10 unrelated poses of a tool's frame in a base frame.
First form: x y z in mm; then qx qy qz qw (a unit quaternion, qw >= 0).
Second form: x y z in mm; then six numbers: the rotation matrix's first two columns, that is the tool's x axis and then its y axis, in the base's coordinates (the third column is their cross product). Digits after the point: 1 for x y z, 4 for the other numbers.
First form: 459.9 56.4 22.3 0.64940 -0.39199 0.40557 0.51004
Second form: 459.9 56.4 22.3 0.3637 -0.0954 0.9266 -0.9228 -0.1724 0.3445
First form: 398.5 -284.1 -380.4 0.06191 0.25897 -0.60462 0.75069
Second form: 398.5 -284.1 -380.4 0.1347 -0.8757 -0.4637 0.9398 0.2612 -0.2202
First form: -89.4 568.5 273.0 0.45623 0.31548 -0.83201 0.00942
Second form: -89.4 568.5 273.0 -0.5835 0.2722 -0.7651 0.3035 -0.8008 -0.5164
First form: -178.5 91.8 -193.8 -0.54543 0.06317 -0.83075 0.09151
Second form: -178.5 91.8 -193.8 -0.3883 -0.2210 0.8947 0.0831 -0.9753 -0.2048
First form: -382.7 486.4 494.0 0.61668 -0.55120 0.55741 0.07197
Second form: -382.7 486.4 494.0 -0.2291 -0.5996 0.7668 -0.7601 -0.3820 -0.5257
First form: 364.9 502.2 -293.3 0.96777 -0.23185 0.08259 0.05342
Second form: 364.9 502.2 -293.3 0.8788 -0.4399 0.1846 -0.4576 -0.8868 0.0651
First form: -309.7 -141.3 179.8 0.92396 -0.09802 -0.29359 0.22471
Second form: -309.7 -141.3 179.8 0.8084 -0.3131 -0.4985 -0.0492 -0.8798 0.4728
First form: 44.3 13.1 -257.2 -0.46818 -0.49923 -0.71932 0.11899
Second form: 44.3 13.1 -257.2 -0.5333 0.2963 0.7923 0.6386 -0.4732 0.6068
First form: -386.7 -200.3 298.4 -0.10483 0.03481 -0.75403 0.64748
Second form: -386.7 -200.3 298.4 -0.1396 -0.9837 0.1130 0.9691 -0.1591 -0.1882
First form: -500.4 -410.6 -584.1 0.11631 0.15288 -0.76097 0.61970
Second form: -500.4 -410.6 -584.1 -0.2049 -0.9076 -0.3665 0.9787 -0.1852 -0.0885
